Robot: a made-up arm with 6 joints.
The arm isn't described. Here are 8 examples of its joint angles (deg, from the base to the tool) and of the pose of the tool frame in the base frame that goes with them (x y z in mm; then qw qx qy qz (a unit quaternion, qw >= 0)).
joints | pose
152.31 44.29 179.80 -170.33 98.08 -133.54 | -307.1 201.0 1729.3 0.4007 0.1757 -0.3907 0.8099
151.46 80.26 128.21 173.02 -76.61 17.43 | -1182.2 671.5 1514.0 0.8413 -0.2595 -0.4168 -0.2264
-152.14 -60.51 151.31 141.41 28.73 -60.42 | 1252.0 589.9 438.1 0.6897 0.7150 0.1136 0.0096
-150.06 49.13 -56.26 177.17 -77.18 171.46 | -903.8 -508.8 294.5 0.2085 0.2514 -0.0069 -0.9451
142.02 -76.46 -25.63 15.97 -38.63 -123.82 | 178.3 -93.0 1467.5 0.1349 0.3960 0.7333 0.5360
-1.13 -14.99 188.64 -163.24 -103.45 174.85 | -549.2 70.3 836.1 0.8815 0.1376 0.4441 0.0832
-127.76 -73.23 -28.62 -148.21 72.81 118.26 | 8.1 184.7 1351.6 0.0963 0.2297 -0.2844 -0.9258
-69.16 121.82 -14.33 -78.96 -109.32 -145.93 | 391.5 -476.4 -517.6 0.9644 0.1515 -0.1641 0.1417
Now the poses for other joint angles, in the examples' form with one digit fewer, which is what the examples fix.
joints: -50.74 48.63 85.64 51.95 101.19 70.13
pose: 927 -875 1799 0.081 0.793 0.533 0.285
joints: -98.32 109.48 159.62 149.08 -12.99 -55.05
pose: -243 -1494 1065 0.086 -0.633 0.261 -0.724
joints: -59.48 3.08 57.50 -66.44 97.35 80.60
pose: 57 -477 2187 0.085 -0.020 -0.552 -0.829
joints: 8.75 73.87 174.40 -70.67 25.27 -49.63
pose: 731 26 1665 0.097 0.609 -0.466 0.635
